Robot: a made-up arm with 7 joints. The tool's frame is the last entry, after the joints. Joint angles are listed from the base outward. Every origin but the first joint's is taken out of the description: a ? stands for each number. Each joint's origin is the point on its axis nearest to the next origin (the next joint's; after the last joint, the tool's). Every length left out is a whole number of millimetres.
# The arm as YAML. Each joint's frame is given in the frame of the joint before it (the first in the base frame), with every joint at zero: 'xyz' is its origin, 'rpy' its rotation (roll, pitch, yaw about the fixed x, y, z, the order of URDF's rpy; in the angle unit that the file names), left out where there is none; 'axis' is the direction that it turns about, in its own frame. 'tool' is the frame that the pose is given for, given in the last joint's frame.
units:
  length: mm
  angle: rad
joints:
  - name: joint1
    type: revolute
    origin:
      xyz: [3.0, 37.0, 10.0]
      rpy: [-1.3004, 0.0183, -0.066]
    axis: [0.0, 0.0, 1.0]
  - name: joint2
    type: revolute
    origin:
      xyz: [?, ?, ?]
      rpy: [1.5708, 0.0, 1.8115]
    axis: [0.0, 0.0, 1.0]
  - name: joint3
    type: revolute
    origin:
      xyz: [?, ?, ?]
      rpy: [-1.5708, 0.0, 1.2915]
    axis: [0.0, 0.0, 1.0]
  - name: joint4
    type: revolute
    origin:
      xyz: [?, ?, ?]
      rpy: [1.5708, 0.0, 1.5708]
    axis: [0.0, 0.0, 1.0]
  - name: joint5
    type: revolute
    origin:
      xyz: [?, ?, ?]
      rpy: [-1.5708, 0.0, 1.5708]
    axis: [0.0, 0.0, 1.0]
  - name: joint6
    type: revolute
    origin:
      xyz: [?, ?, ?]
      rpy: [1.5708, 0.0, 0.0]
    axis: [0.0, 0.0, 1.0]
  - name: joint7
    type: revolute
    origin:
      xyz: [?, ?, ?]
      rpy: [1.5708, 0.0, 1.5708]
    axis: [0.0, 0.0, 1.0]
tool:
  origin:
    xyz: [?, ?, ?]
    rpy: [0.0, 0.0, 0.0]
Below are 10 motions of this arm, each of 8 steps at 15 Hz.
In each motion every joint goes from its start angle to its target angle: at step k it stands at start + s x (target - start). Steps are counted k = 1, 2, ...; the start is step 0. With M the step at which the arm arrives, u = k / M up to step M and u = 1 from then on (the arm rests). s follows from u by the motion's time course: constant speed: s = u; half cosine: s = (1 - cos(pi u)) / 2; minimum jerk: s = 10 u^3 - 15 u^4 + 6 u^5.
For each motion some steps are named. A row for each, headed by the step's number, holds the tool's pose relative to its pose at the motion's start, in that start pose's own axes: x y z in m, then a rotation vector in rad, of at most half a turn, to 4 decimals.
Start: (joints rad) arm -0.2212 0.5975 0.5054 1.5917 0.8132 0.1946 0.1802
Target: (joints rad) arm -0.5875 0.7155 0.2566 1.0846 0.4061 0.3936 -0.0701
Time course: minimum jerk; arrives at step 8
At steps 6, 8:
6: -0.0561 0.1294 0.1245 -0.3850 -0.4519 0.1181
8: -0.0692 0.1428 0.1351 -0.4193 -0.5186 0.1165

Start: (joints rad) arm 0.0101 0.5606 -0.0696 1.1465 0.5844 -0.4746 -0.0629
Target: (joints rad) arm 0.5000 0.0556 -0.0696 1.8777 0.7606 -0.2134 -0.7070
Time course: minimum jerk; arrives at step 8
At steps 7, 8:
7: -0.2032 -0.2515 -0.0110 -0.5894 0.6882 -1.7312
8: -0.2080 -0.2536 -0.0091 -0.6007 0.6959 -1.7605

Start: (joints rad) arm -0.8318 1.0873 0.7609 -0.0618 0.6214 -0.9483 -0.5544
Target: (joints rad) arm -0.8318 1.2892 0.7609 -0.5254 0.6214 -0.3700 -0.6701
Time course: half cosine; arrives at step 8
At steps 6, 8:
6: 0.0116 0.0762 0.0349 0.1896 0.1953 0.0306
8: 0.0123 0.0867 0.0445 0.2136 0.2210 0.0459

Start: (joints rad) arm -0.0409 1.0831 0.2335 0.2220 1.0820 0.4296 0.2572
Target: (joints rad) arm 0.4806 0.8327 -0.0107 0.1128 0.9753 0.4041 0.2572
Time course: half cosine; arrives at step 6
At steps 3, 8:
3: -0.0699 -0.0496 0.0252 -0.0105 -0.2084 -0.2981
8: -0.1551 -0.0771 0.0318 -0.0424 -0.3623 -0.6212

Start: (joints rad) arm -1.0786 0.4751 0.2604 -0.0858 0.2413 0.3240 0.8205
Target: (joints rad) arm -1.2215 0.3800 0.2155 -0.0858 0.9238 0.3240 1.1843
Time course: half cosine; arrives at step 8
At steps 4, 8:
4: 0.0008 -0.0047 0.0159 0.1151 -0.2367 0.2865
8: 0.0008 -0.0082 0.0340 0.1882 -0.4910 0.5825

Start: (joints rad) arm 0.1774 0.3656 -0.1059 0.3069 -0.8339 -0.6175 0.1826
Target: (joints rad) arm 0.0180 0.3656 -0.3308 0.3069 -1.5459 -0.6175 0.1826
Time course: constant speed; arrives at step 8
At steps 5, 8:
5: 0.0048 -0.0249 -0.0101 -0.3832 0.1288 0.1060
8: 0.0054 -0.0400 -0.0169 -0.5929 0.2324 0.1763

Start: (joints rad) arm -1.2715 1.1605 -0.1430 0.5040 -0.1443 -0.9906 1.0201
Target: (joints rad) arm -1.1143 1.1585 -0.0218 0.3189 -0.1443 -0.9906 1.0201
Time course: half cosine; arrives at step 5
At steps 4, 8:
4: -0.0031 -0.0004 0.0151 -0.0740 -0.0248 -0.0009
8: -0.0034 -0.0003 0.0168 -0.0815 -0.0279 -0.0012

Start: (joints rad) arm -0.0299 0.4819 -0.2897 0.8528 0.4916 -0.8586 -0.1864
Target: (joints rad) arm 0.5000 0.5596 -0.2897 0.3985 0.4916 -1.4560 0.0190
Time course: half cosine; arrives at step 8
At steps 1, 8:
1: -0.0019 -0.0028 0.0012 0.0008 -0.0231 0.0034
8: -0.0590 -0.0647 0.0478 -0.0884 -0.6201 0.1219

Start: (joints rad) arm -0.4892 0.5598 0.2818 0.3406 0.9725 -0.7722 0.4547
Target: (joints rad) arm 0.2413 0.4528 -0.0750 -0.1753 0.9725 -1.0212 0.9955
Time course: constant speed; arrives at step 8
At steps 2, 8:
2: -0.0254 -0.0179 0.0266 -0.1084 -0.0991 0.0194
8: -0.0991 -0.0315 0.1244 -0.6165 -0.1603 0.2212

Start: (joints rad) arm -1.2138 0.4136 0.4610 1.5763 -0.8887 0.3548 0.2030
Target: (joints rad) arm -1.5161 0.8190 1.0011 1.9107 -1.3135 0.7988 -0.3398
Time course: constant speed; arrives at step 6
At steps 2, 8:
2: -0.0173 -0.0120 0.0236 -0.3009 0.1140 -0.3289
8: -0.0712 -0.0535 0.0622 -0.8637 0.2795 -1.2150

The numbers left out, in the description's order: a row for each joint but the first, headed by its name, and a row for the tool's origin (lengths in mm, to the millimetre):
joint2: -3.0 13.0 0.0
joint3: 120.0 -30.0 0.0
joint4: 2.0 -10.0 0.0
joint5: -157.0 -11.0 0.0
joint6: 0.0 0.0 0.0
joint7: 0.0 44.0 0.0
tool: 0.0 0.0 0.0

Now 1 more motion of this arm.
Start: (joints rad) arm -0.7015 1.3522 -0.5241 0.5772 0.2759 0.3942 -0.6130
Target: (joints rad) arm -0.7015 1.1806 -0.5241 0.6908 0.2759 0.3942 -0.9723
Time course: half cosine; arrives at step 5
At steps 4, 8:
4: 0.0203 -0.0267 0.0130 -0.0510 -0.0466 -0.4430
8: 0.0222 -0.0297 0.0146 -0.0550 -0.0522 -0.4902

